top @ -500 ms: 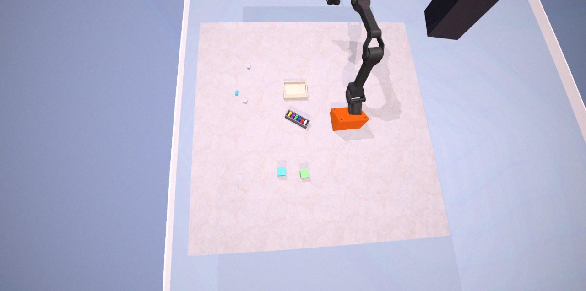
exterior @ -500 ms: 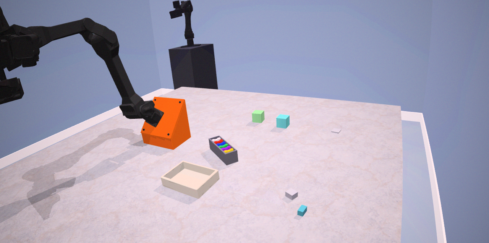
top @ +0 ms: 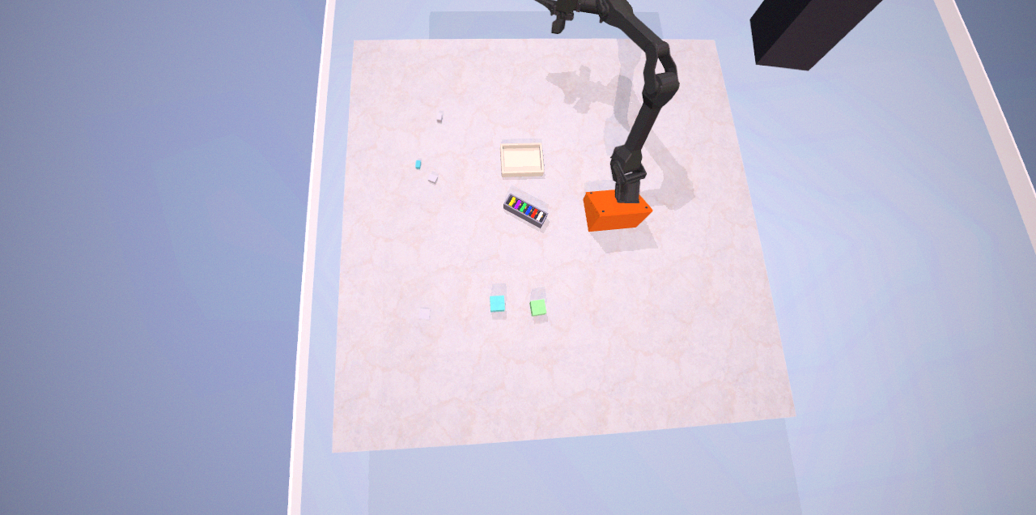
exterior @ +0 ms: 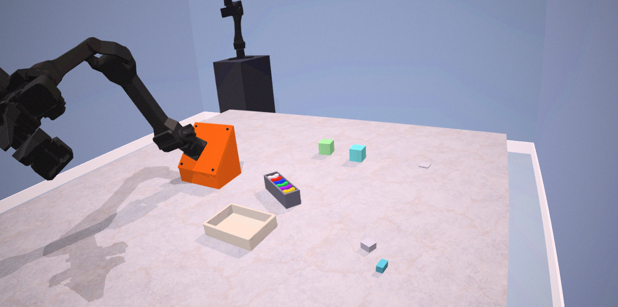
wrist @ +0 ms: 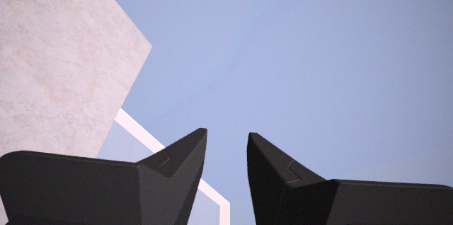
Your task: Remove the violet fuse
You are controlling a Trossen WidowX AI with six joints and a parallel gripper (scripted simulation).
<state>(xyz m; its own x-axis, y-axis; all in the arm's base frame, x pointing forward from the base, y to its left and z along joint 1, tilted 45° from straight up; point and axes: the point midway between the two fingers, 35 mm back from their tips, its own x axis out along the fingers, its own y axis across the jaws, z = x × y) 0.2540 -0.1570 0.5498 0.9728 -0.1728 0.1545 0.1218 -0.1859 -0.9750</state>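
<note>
The violet fuse is 530 mm to the left of my gripper tip, 300 mm below it and 10 mm behind it. From my gripper tip the other things lie so: beige tray 370 mm to the left, 330 mm below, 20 mm behind; then cyan cube 830 mm to the left, 310 mm below, 30 mm ahead; then small cyan block 410 mm to the left, 320 mm below, 310 mm ahead.
</note>
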